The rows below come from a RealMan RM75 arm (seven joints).
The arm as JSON. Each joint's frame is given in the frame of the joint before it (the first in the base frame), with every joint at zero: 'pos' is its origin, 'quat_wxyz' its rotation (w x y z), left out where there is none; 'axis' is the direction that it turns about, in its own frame. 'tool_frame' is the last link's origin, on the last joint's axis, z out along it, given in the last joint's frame.
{
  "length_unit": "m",
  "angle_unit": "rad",
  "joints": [
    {
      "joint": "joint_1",
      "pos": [
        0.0,
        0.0,
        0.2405
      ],
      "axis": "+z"
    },
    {
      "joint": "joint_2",
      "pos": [
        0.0,
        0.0,
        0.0
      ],
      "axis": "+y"
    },
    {
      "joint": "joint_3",
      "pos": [
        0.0,
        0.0,
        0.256
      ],
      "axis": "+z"
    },
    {
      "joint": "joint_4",
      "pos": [
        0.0,
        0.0,
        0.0
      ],
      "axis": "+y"
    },
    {
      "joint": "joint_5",
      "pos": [
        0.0,
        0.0,
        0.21
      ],
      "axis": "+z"
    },
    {
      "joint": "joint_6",
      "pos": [
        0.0,
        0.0,
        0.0
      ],
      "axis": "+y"
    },
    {
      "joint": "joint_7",
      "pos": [
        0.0,
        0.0,
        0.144
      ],
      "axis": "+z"
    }
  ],
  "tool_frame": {
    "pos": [
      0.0,
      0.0,
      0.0
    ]
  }
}
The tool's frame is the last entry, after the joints.
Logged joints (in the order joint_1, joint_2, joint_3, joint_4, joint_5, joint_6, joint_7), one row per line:
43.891, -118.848, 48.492, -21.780, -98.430, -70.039, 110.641
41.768, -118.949, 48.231, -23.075, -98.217, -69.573, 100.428
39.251, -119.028, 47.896, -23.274, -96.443, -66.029, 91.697
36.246, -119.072, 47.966, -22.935, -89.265, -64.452, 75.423
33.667, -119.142, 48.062, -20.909, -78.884, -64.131, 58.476
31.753, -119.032, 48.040, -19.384, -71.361, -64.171, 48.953
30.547, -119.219, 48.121, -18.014, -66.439, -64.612, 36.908
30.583, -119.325, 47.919, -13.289, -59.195, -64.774, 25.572
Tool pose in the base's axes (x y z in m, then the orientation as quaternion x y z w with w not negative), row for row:
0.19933, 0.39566, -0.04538, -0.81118, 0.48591, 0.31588, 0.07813
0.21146, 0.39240, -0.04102, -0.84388, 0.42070, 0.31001, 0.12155
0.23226, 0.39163, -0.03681, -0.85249, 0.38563, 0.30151, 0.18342
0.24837, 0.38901, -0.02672, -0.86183, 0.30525, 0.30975, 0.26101
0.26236, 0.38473, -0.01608, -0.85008, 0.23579, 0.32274, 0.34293
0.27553, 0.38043, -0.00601, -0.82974, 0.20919, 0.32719, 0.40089
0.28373, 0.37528, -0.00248, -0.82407, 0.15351, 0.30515, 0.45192
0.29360, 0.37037, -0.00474, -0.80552, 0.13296, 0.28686, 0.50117
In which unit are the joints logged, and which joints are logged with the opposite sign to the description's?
The joints are logged in degrees. Opposite sign: joint_2, joint_3.
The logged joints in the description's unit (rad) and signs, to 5 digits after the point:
0.76604, 2.07429, -0.84635, -0.38013, -1.71793, -1.22241, 1.93105
0.72899, 2.07605, -0.84179, -0.40273, -1.71421, -1.21428, 1.75280
0.68506, 2.07743, -0.83594, -0.40621, -1.68325, -1.15242, 1.60041
0.63261, 2.07820, -0.83716, -0.40029, -1.55797, -1.12490, 1.31638
0.58760, 2.07942, -0.83884, -0.36493, -1.37679, -1.11930, 1.02060
0.55419, 2.07750, -0.83846, -0.33831, -1.24548, -1.12000, 0.85439
0.53315, 2.08076, -0.83987, -0.31440, -1.15958, -1.12769, 0.64417
0.53377, 2.08261, -0.83634, -0.23194, -1.03315, -1.13052, 0.44632

